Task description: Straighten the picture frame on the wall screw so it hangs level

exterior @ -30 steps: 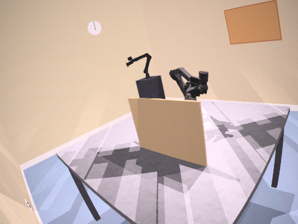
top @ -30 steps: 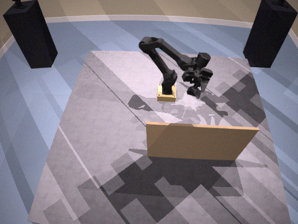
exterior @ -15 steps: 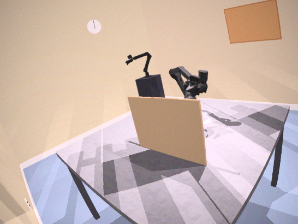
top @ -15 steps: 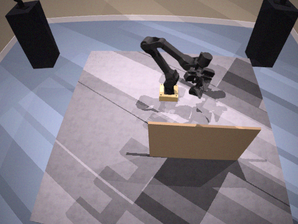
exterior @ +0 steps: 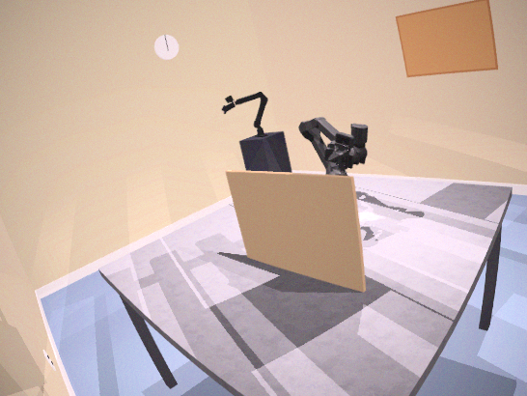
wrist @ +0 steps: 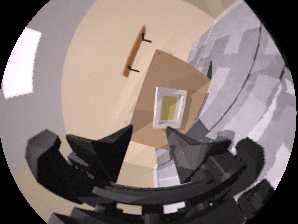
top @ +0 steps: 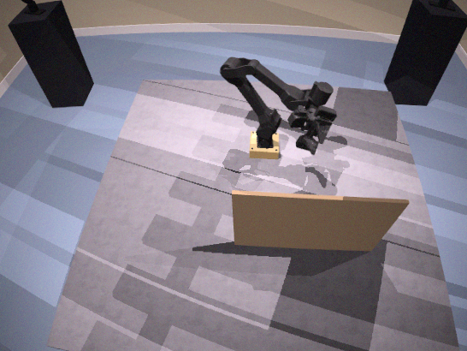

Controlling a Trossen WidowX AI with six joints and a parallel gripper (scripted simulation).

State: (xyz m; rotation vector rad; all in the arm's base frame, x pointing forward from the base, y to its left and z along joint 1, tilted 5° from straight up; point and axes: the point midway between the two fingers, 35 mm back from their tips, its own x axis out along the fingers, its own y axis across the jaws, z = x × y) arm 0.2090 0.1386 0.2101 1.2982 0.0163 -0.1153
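The picture frame is 190 mm ahead of my gripper tip, 30 mm to the right of it and 90 mm below it. Also, from my gripper tip: tan wall panel: 200 mm ahead, 20 mm to the right, 110 mm below.
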